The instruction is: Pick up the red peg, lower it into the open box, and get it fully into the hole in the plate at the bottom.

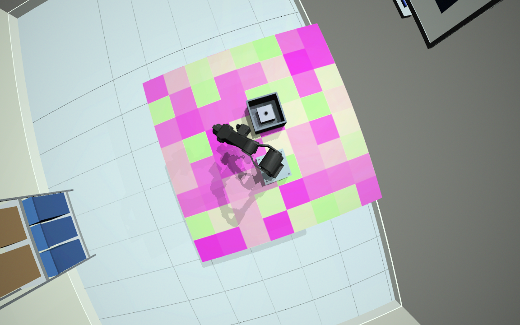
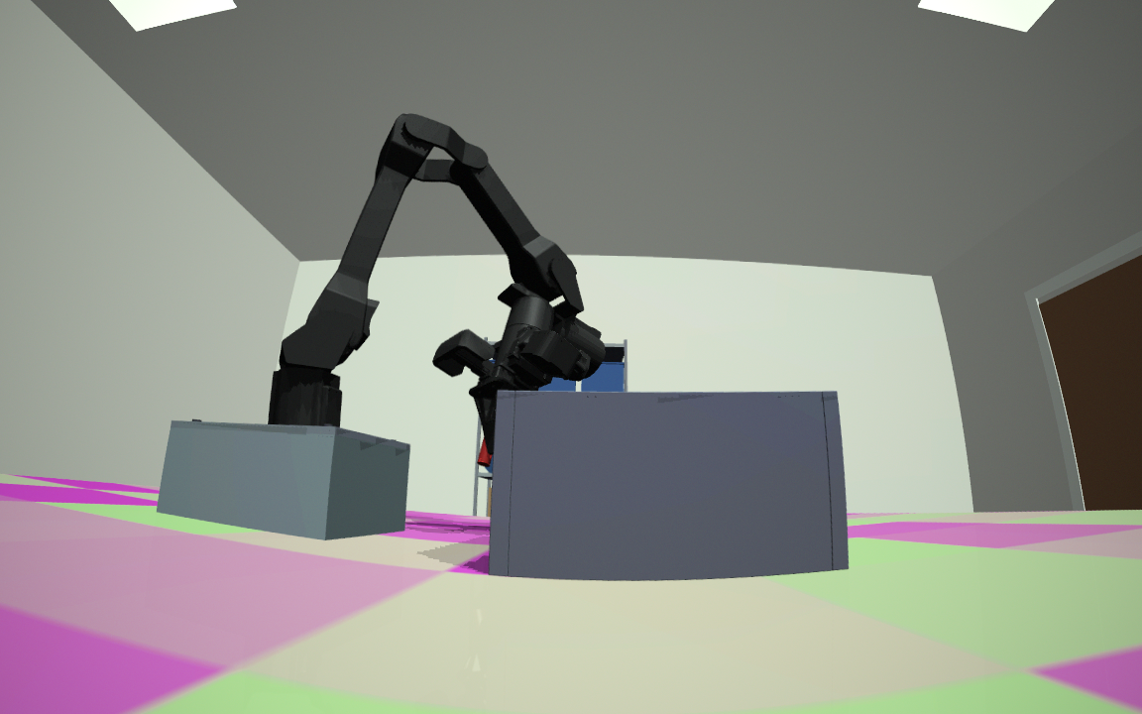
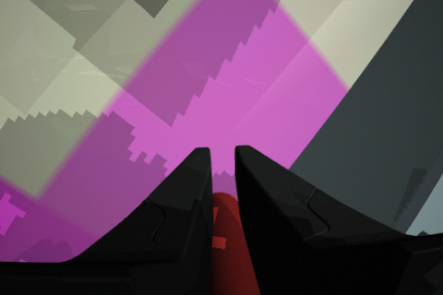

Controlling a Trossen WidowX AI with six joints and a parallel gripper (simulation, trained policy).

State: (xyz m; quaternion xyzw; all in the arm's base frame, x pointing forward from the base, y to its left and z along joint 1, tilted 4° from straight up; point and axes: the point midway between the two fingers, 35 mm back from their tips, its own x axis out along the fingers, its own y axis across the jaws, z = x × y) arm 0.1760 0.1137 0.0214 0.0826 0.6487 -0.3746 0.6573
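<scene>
Now: gripper tip 150 mm short of the grey box, 140 mm to the left of it and 60 mm above it. The rest, counted from my gripper tip: red peg (30 mm above, 20 mm to the left, 10 mm behind).
</scene>
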